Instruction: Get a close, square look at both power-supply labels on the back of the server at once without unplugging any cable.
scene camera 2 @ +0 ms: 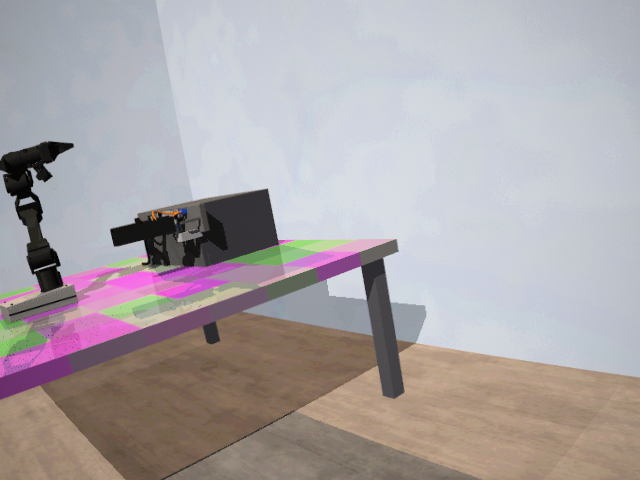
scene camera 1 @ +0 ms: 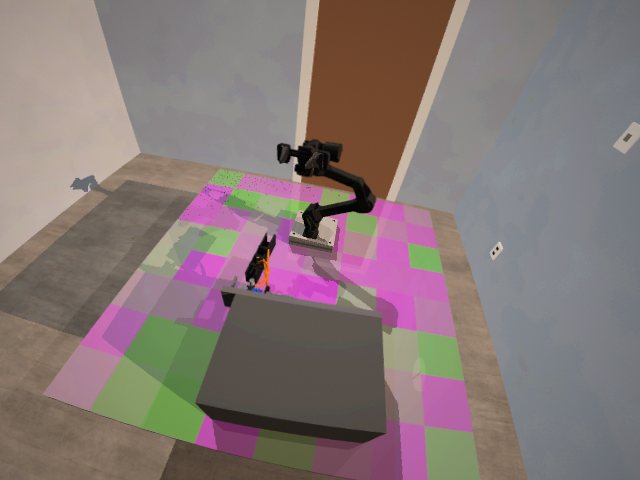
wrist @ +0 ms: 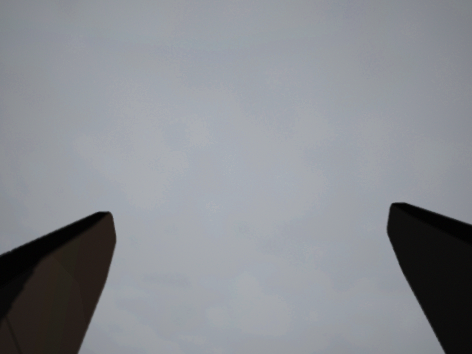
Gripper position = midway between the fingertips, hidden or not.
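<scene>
Gripper [scene camera 1: 292, 164] open, holding nothing. Gripper visible also in scene camera 2 [scene camera 2: 72, 145] and the wrist view [wrist: 252, 222].
</scene>
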